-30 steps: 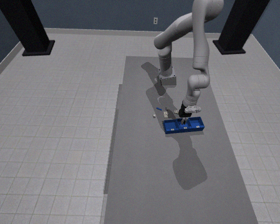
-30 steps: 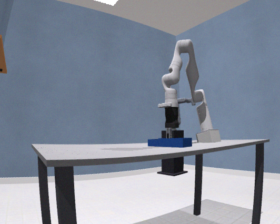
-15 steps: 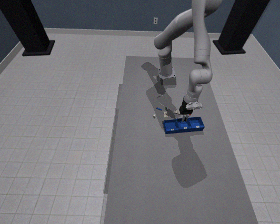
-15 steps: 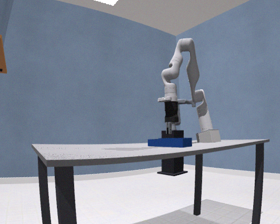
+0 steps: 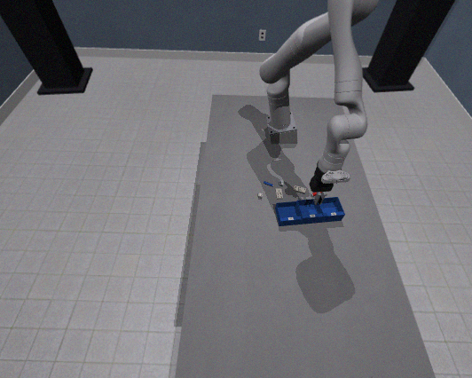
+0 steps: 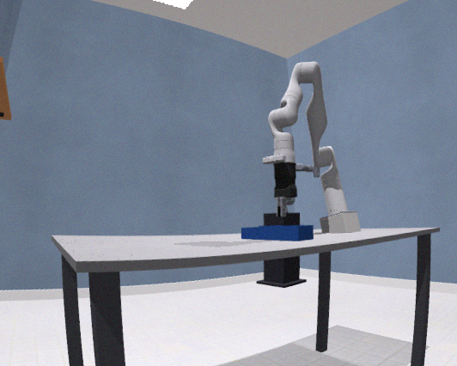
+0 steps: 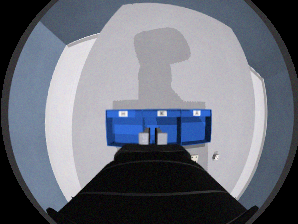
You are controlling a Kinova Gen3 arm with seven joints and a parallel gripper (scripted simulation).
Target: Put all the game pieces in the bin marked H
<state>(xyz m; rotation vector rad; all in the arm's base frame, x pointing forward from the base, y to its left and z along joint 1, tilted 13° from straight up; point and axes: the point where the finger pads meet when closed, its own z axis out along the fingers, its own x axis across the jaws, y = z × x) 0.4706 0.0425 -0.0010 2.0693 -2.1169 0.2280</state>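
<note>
Right now the die is 20 cm to the right of my hand, 10 cm behind it and 9 cm below it. The rest, counted from my hand: red cylinder (9 cm below, 9 cm behind, 4 cm to the left); then blue three-compartment bin (7 cm below, 2 cm to the right); then grey-white piece (16 cm behind, 10 cm to the right, 9 cm below).
</note>
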